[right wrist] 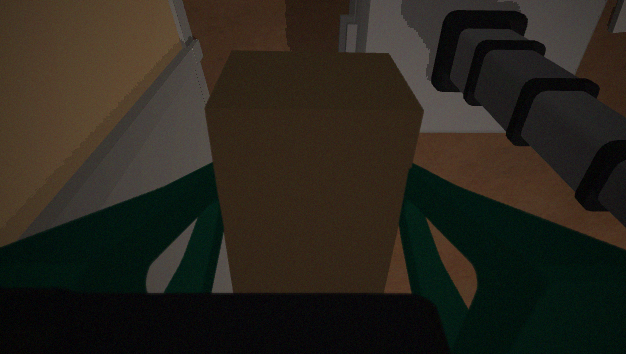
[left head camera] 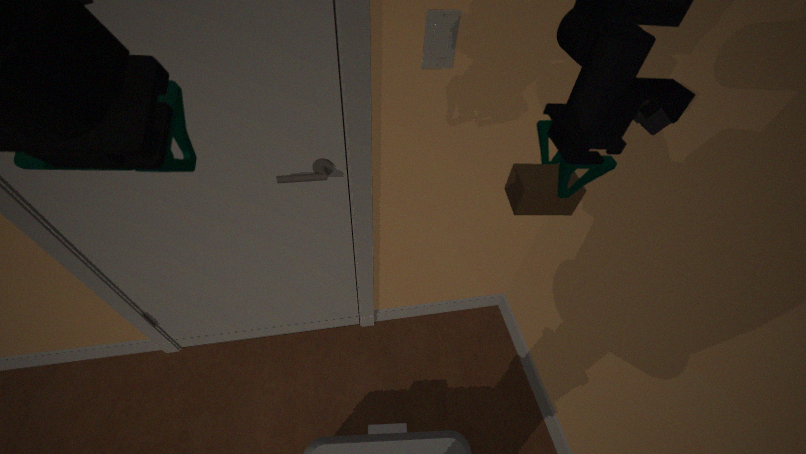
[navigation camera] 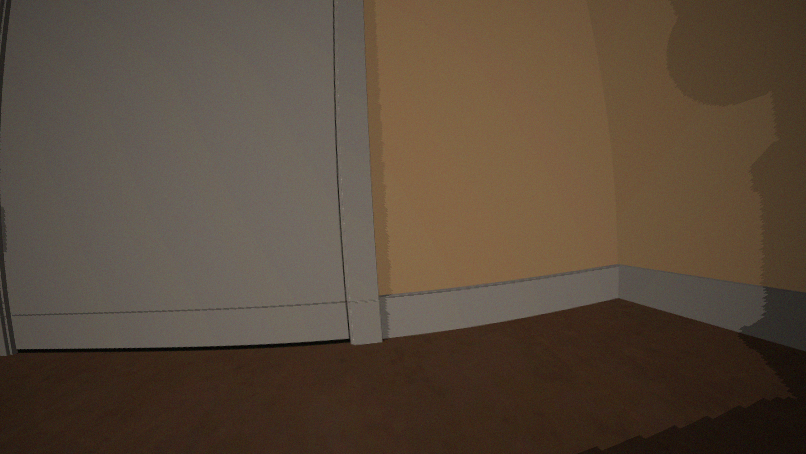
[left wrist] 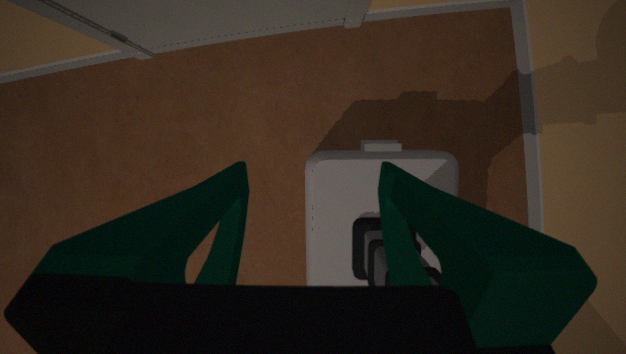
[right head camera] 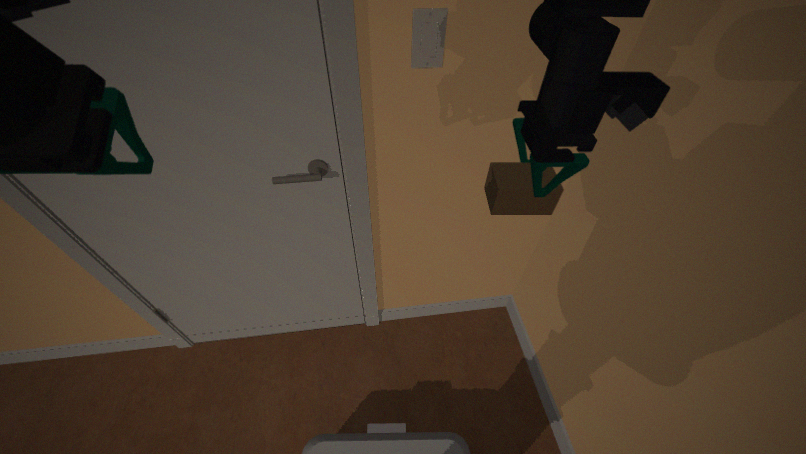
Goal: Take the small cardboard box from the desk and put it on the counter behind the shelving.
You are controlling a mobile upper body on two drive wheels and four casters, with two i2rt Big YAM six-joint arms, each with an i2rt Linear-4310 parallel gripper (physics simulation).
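Frame: origin at the left arm's base, x right, y ahead, z up, level; centimetres.
Seen in the pictures: left gripper, fingertip midpoint: (left head camera: 163, 163) (left wrist: 313, 176) (right head camera: 123, 166); right gripper, fingertip midpoint: (right wrist: 311, 175) (left head camera: 554, 183) (right head camera: 532, 182).
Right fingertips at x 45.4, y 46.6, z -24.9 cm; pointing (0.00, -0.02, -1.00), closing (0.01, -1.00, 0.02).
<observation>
A point is followed by its place in that frame.
The small brown cardboard box (left head camera: 535, 191) @(x 41.1, y 43.7, z -23.8 cm) (right head camera: 510, 191) @(x 41.3, y 43.7, z -24.0 cm) (right wrist: 312, 175) @(x 46.3, y 46.7, z -23.6 cm) is held in the air between the green fingers of my right gripper, at the right of both head camera views. My right gripper is shut on it, one finger against each side in the right wrist view. My left gripper (left wrist: 313, 176) @(x 0.1, y 35.0, z -13.1 cm) is open with nothing between its fingers. In the left head camera it is at the upper left, in front of the door, and its fingertips are partly hidden. The desk, the counter and the shelving do not show in these views.
A closed grey door (left head camera: 253, 242) @(x -18.7, y 77.5, z -75.8 cm) (right head camera: 253, 242) @(x -19.4, y 77.5, z -75.9 cm) (navigation camera: 169, 169) @(x -22.6, y 77.1, z -103.9 cm) with a lever handle (left head camera: 304, 177) @(x 1.4, y 75.2, z -47.9 cm) (right head camera: 296, 179) @(x 0.7, y 75.0, z -48.1 cm) stands in front. A tan wall (navigation camera: 485, 140) @(x 43.1, y 86.9, z -100.3 cm) meets a second wall in a corner at its right. My white base (left wrist: 340, 185) @(x 8.0, y 21.3, z -115.0 cm) (left head camera: 389, 445) @(x 22.9, y 28.6, z -115.0 cm) stands on the brown floor.
</observation>
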